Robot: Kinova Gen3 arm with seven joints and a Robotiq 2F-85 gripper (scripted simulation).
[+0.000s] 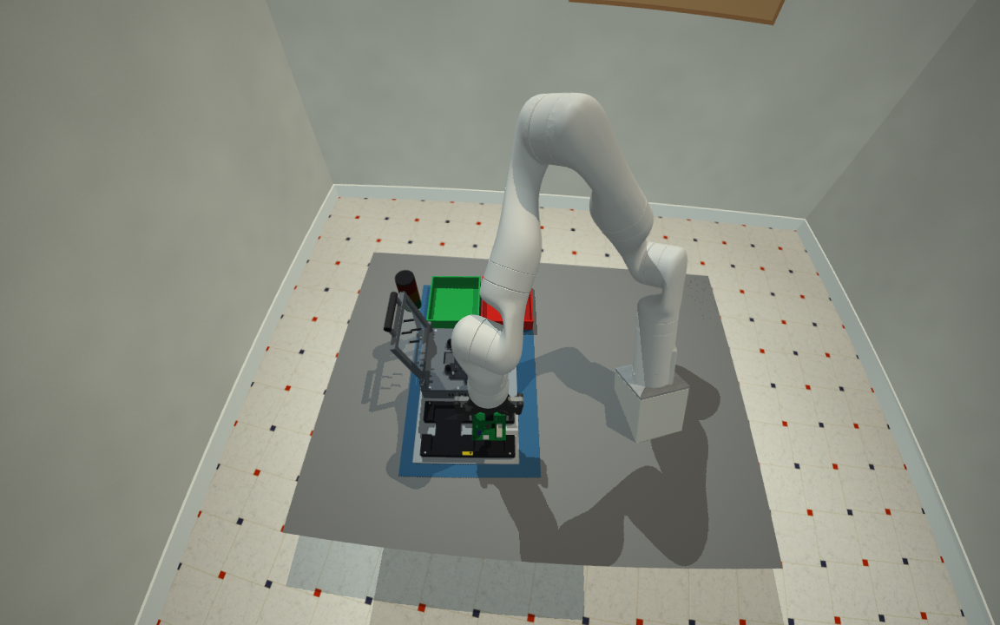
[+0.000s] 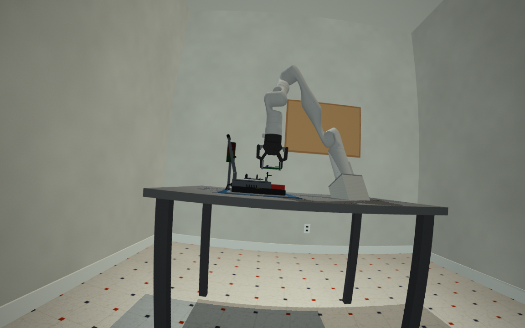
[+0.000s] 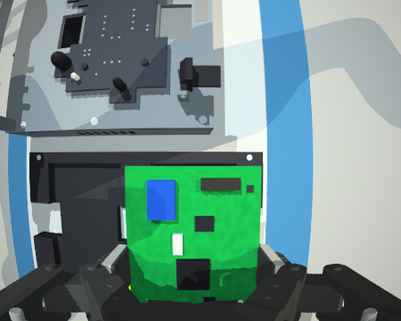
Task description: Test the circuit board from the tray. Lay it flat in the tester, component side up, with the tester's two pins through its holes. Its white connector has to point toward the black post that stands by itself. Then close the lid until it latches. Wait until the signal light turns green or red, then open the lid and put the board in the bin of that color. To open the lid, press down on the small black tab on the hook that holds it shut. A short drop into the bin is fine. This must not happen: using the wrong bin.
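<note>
Now: hand right at the green circuit board. Round my hand: green bin: 15 cm ahead, 35 cm to the right, 11 cm below; then red bin: 37 cm to the right, 11 cm below; then tester lid: 20 cm ahead, 15 cm to the right, 6 cm above.
</note>
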